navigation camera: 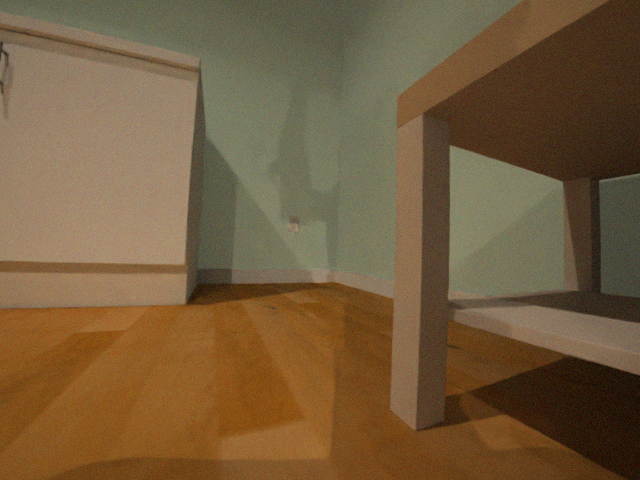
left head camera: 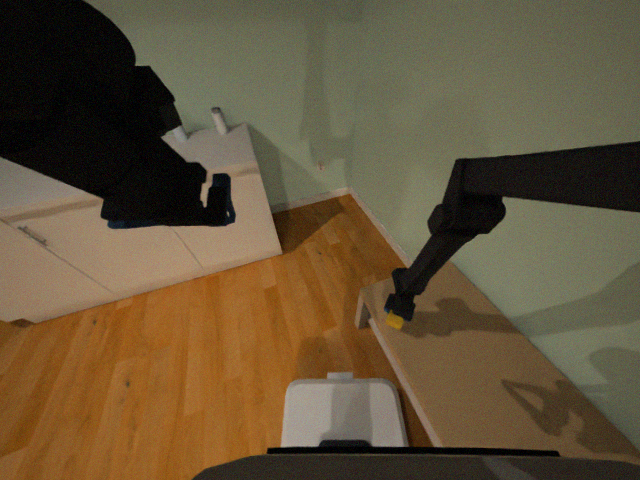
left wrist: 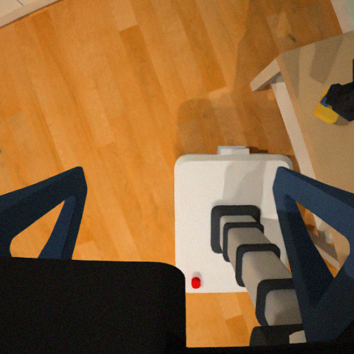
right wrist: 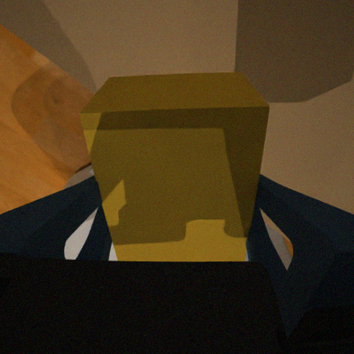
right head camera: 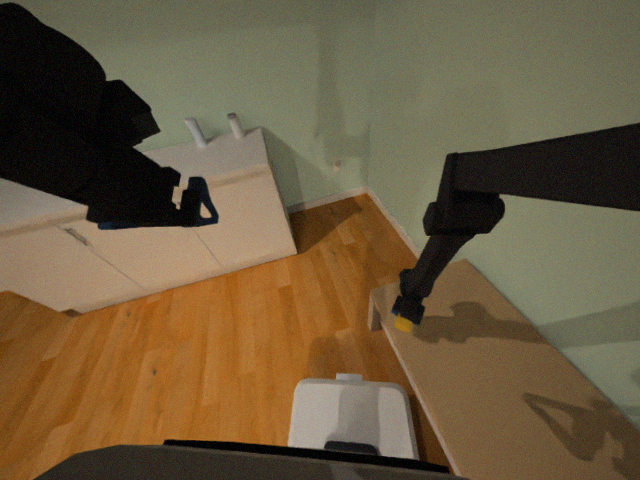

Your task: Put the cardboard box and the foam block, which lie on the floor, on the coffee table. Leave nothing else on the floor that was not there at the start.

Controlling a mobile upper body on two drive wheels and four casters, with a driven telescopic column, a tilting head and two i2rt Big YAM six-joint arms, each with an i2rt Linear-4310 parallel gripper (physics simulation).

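Frame: origin at the left arm's base, x right, y ahead, z up, level; millimetres.
Seen in the pictures: left gripper, fingertip midpoint: (left head camera: 203, 219) (right head camera: 189, 220); right gripper, fingertip midpoint: (left head camera: 395, 315) (right head camera: 404, 318).
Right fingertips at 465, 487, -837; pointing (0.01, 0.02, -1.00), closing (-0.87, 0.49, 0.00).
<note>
A point is followed by its place in that frame, as x, y, z.
The yellow foam block (left head camera: 394, 320) {447, 456, -810} (right head camera: 403, 324) {449, 452, -810} (left wrist: 326, 112) (right wrist: 170, 175) is between the fingers of my right gripper (left head camera: 400, 310) {465, 487, -837} (right head camera: 408, 312) {465, 487, -837} (right wrist: 178, 177), which is shut on it. They hang above the far end of the coffee table (left head camera: 465, 392) {688, 236, -954} (right head camera: 491, 392) {738, 271, -953} (left wrist: 327, 155) (navigation camera: 410, 258) {358, 657, -1190}, near its long edge, with a shadow on the table top beside them. My left gripper (left head camera: 171, 219) (right head camera: 157, 219) (left wrist: 179, 177) is open and empty, its fingers wide apart, high up at the left of the table. The cardboard box does not show in these views.
My white base (left head camera: 343, 408) {231, 206, -1143} (right head camera: 354, 408) {247, 214, -1143} (left wrist: 200, 190) stands close beside the table's long side. A white cabinet (left head camera: 227, 232) {-498, 1155, -963} (right head camera: 248, 222) {-436, 1175, -885} (navigation camera: 103, 155) {-450, 1171, -897} with two pale cylinders stands at the back left. Green walls meet behind; one runs along the table's far side.
</note>
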